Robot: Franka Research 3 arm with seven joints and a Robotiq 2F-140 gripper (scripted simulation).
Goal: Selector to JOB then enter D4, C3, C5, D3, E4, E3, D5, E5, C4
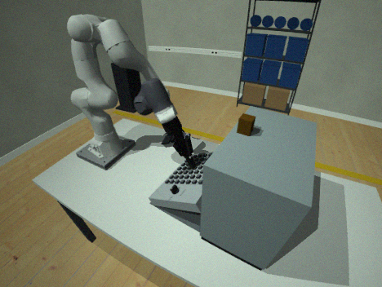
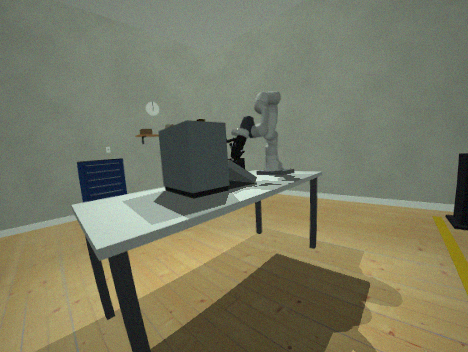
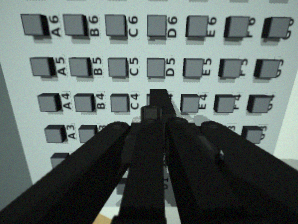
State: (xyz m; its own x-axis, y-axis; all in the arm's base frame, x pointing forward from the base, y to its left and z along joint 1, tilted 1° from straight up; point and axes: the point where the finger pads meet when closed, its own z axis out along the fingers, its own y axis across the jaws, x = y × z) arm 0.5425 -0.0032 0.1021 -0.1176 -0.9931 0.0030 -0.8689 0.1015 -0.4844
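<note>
Now: hand 5 cm short of the key, 1 cm to the left of it and 1 cm above it. The rest, counted from my hand: selector knob 16 cm to the right, 2 cm below.
</note>
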